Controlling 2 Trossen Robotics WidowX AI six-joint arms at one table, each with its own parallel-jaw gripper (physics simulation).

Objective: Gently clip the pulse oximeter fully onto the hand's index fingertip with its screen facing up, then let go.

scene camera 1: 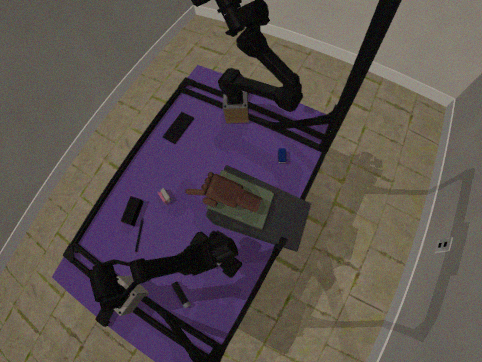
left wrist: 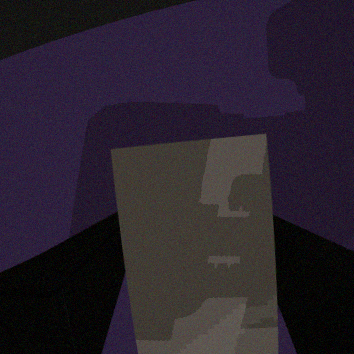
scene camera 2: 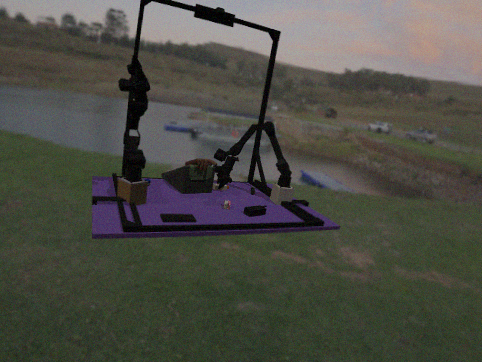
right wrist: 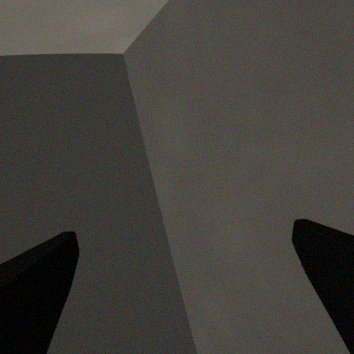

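Pixels of known places: left gripper, between the fingertips: (left wrist: 194, 223) (scene camera 2: 217, 187); right gripper, between the fingertips: (scene camera 2: 136, 60) (right wrist: 186, 236); left arm's base, origin of its link: (scene camera 2: 283, 185); right arm's base, origin of its link: (scene camera 1: 235, 98) (scene camera 2: 133, 179).
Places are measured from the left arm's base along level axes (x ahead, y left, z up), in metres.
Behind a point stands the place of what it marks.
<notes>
The pulse oximeter (left wrist: 165, 228) {x 0.353, y -0.169, z -0.077 m} is a grey block that lies on the purple mat (scene camera 1: 211, 151) {x 0.647, y 0.111, z -0.105 m}. My left gripper (left wrist: 194, 223) {x 0.350, y -0.179, z -0.098 m} (scene camera 1: 223, 259) {x 0.350, y -0.179, z -0.098 m} (scene camera 2: 223, 178) is low over it, and its two black fingers press against the block's long sides. In scene camera 1 the gripper hides the oximeter. The brown hand (scene camera 1: 229, 192) {x 0.513, y -0.113, z 0.079 m} (scene camera 2: 201, 162) {x 0.510, y -0.026, z 0.086 m} rests on a green pad (scene camera 1: 255, 215) {x 0.512, y -0.214, z 0.006 m}, and its index finger (scene camera 1: 194, 192) points left, apart from the gripper. My right gripper (right wrist: 186, 236) {x 0.902, y 0.201, z 0.543 m} is open and empty. It is raised high and faces the walls.
A grey block (scene camera 1: 291, 219) {x 0.585, y -0.320, z -0.058 m} lies under the green pad. On the mat lie a small blue object (scene camera 1: 282, 155) {x 0.786, y -0.151, z -0.073 m}, a pink and white piece (scene camera 1: 164, 195) {x 0.381, y 0.134, z -0.074 m}, a black box (scene camera 1: 132, 210) {x 0.254, y 0.204, z -0.072 m}, a flat black rectangle (scene camera 1: 178, 127) {x 0.655, y 0.309, z -0.097 m}, a pen (scene camera 1: 138, 235) {x 0.191, y 0.126, z -0.096 m} and a dark cylinder (scene camera 1: 181, 294) {x 0.132, y -0.157, z -0.081 m}. A black frame post (scene camera 1: 362, 72) {x 0.914, y -0.281, z 0.371 m} rises at the right.
</notes>
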